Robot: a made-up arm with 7 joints. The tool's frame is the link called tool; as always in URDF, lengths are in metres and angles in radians. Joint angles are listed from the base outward. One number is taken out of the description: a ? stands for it. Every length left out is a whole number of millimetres.
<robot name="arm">
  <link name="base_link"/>
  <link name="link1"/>
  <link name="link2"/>
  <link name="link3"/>
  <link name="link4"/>
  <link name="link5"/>
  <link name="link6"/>
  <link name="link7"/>
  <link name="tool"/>
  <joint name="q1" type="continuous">
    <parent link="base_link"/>
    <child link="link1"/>
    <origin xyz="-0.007 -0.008 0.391" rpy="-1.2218 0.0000 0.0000"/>
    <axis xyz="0 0 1"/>
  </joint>
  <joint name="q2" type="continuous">
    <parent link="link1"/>
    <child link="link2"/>
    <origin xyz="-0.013 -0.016 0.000" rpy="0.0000 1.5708 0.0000"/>
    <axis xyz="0 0 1"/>
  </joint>
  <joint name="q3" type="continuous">
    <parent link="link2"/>
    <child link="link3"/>
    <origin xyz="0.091 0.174 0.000" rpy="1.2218 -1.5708 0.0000"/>
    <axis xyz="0 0 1"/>
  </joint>
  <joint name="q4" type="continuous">
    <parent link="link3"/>
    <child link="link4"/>
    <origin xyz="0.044 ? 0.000" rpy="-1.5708 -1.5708 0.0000"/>
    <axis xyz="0 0 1"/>
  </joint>
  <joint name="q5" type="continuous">
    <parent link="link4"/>
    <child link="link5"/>
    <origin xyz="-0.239 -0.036 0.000" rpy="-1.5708 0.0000 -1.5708"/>
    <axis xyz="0 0 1"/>
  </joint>
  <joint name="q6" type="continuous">
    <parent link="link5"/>
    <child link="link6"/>
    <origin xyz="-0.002 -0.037 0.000" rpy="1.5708 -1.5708 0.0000"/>
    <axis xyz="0 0 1"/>
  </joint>
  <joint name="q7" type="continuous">
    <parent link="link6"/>
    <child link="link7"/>
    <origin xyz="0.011 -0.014 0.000" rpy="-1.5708 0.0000 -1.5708"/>
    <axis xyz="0 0 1"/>
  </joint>
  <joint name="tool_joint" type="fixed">
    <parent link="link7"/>
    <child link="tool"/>
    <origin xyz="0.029 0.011 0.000" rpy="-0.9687 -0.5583 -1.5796"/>
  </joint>
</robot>
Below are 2 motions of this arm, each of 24 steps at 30 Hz.
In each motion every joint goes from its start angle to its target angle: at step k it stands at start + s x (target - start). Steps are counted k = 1, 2, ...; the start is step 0. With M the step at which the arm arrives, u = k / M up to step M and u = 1 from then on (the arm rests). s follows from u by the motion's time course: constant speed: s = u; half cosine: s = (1 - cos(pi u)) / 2; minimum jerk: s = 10 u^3 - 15 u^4 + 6 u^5.
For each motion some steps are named. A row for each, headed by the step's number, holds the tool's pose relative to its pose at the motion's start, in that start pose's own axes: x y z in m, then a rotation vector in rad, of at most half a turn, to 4 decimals.
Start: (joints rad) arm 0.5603 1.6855 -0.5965 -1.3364 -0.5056 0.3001 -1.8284
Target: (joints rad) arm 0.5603 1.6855 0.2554 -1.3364 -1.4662 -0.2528 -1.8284
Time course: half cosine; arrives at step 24
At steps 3, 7, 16, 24:
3: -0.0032 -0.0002 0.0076 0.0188 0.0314 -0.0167
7: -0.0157 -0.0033 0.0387 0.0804 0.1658 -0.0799
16: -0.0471 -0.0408 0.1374 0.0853 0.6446 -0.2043
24: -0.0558 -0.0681 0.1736 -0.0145 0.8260 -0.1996

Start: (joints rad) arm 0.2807 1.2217 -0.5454 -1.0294 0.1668 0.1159 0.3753
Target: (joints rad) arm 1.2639 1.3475 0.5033 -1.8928 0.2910 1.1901 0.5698
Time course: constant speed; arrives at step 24
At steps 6, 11, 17, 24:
6: 0.0221 -0.0180 0.0174 0.2290 -0.0750 -0.0565
11: 0.0485 -0.0380 0.0231 0.3945 -0.1251 -0.1251
17: 0.0833 -0.0696 0.0203 0.5578 -0.1692 -0.2297
24: 0.1185 -0.1178 0.0061 0.6959 -0.1972 -0.3776

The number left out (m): 0.034
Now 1 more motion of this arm.
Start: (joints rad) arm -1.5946 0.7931 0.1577 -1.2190 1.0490 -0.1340 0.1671
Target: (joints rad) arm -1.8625 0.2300 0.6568 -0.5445 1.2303 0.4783 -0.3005
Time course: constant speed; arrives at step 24
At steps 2, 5, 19, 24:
2: 0.0083 0.0036 0.0079 0.0516 -0.0455 -0.0503
5: 0.0197 0.0086 0.0240 0.1450 -0.1084 -0.1159
19: 0.0417 0.0127 0.1518 0.7687 -0.2930 -0.2263
24: 0.0338 0.0004 0.2100 1.0330 -0.3157 -0.1754

